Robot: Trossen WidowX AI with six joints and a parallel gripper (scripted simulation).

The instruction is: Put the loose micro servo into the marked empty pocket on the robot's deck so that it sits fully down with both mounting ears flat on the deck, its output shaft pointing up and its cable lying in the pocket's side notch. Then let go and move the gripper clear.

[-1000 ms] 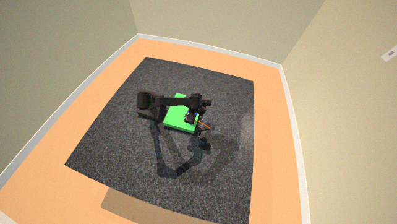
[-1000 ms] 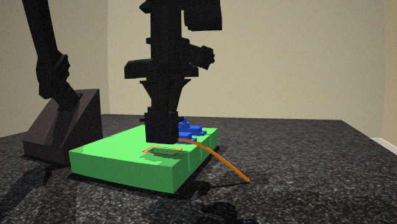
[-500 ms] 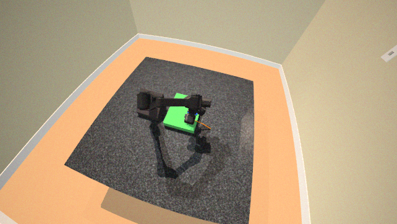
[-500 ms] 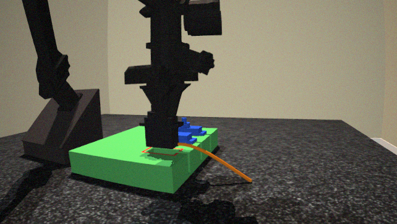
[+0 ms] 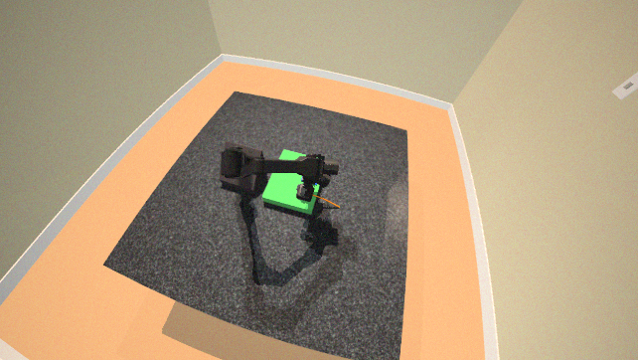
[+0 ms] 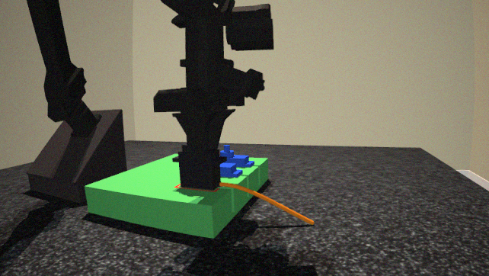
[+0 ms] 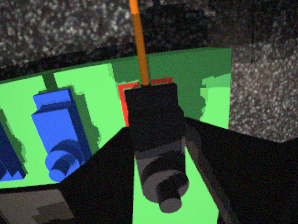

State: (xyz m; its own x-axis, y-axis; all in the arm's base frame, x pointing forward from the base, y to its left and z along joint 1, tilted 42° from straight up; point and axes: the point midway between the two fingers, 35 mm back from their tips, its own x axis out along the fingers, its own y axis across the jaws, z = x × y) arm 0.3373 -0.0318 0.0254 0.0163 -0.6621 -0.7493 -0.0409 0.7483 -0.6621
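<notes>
Now: gripper tip 130 mm past the green deck, 70 mm to the right of it and 70 mm above it.
</notes>
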